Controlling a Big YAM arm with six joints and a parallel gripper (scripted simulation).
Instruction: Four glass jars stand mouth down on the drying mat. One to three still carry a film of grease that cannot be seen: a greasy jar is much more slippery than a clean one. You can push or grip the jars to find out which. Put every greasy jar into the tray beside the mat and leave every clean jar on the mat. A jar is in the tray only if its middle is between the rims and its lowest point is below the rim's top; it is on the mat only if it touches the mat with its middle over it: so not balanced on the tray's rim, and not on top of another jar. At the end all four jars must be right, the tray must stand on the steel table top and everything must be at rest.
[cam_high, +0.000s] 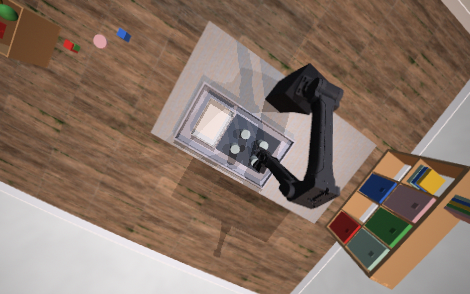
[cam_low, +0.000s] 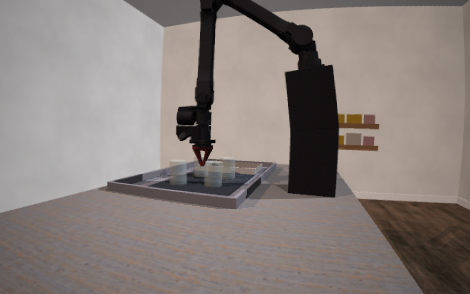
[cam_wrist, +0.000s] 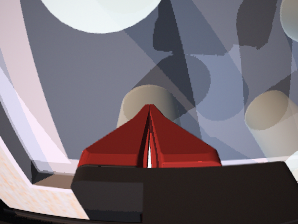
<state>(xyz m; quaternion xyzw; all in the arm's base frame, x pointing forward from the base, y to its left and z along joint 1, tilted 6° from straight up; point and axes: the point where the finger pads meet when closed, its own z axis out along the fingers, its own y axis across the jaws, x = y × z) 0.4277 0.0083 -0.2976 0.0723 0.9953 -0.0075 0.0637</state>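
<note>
My gripper is now 80 mm to the left of the dark drying mat and 80 mm above it. From my hand the other things lie so: pale tray: 390 mm to the right, 70 mm below, 50 mm behind.
</note>
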